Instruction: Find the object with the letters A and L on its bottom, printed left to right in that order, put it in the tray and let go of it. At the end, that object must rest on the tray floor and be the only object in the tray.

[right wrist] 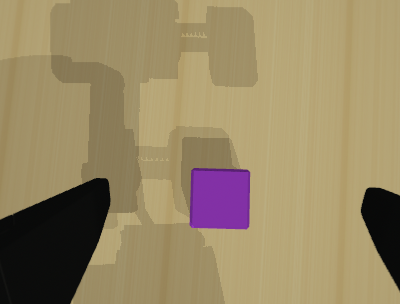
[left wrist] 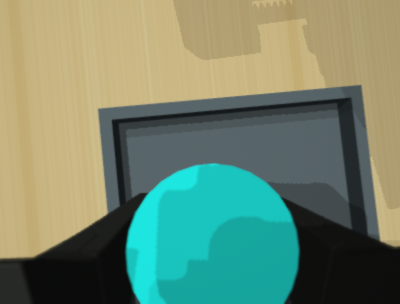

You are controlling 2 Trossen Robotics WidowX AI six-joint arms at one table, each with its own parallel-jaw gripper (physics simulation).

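Frame: origin at the left arm's base, x left, y back, z up, level; metres.
Where they show: left gripper, fingertip midpoint: point(left wrist: 203, 200); right gripper, fingertip midpoint: point(right wrist: 235, 194).
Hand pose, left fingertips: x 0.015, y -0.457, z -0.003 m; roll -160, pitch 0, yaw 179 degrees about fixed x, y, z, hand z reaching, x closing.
Note:
After its pixels a point has its place.
A cyan round-topped object point(left wrist: 212, 235) @[x 0.016, y -0.455, z 0.041 m] is held between the fingers of my left gripper point(left wrist: 203, 200) @[x 0.015, y -0.457, z -0.003 m], which is shut on it. It hangs over the near part of the grey tray point(left wrist: 104, 150) @[x 0.062, y -0.482, z -0.010 m], whose visible floor holds no object. The cyan object's bottom faces away, so no letters show. My right gripper point(right wrist: 235, 194) @[x 0.007, y -0.699, z 0.143 m] is open, its fingers wide apart. A purple block point(right wrist: 220, 199) @[x 0.012, y -0.710, z 0.017 m] rests on the table below and between these fingers, apart from both; its top is plain and its bottom is hidden.
The wooden table point(left wrist: 50, 150) @[x 0.096, y -0.483, z -0.027 m] point(right wrist: 310, 125) @[x 0.088, y -0.634, z -0.028 m] surrounds the tray and lies under the purple block. Shadows of the arms fall across the table in both views. The near side of the tray is hidden behind the cyan object and the left fingers.

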